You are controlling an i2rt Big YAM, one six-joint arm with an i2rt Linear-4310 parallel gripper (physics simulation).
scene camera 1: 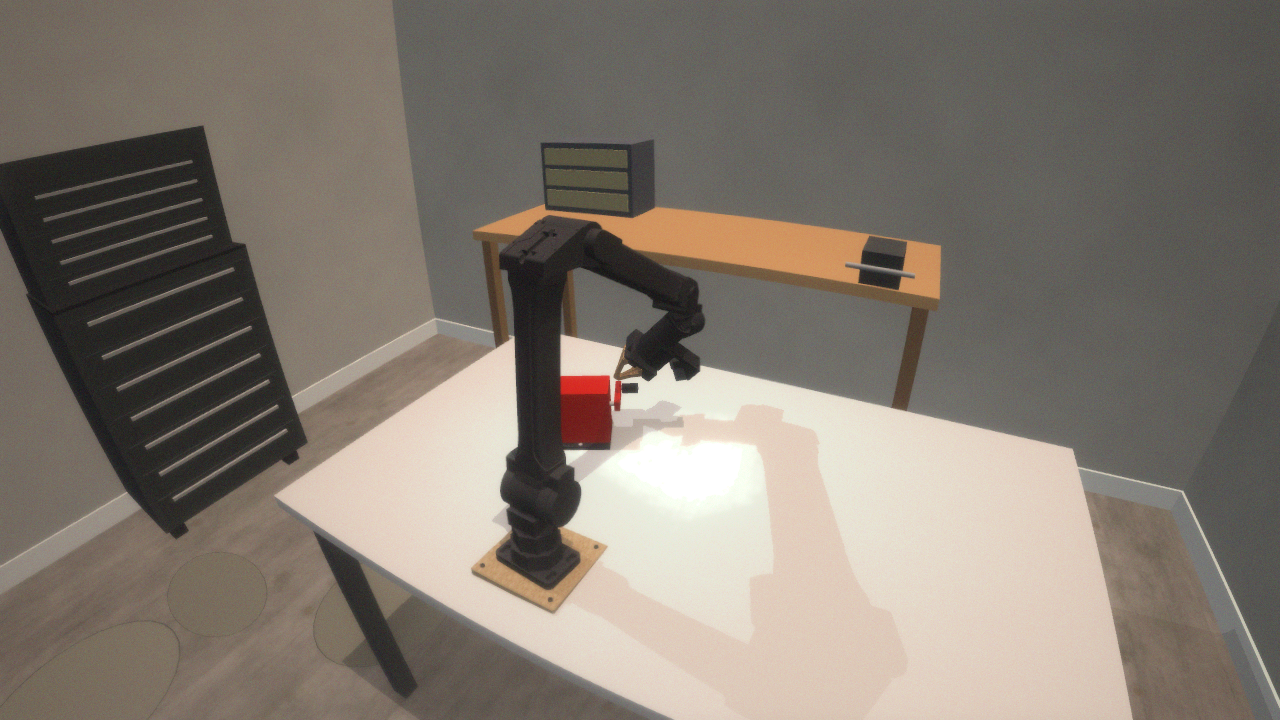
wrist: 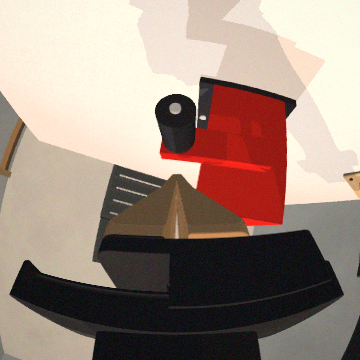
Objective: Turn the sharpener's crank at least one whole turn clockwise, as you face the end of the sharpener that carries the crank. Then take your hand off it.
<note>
I see my gripper and a black knob.
My gripper shows as well in the wrist view.
</note>
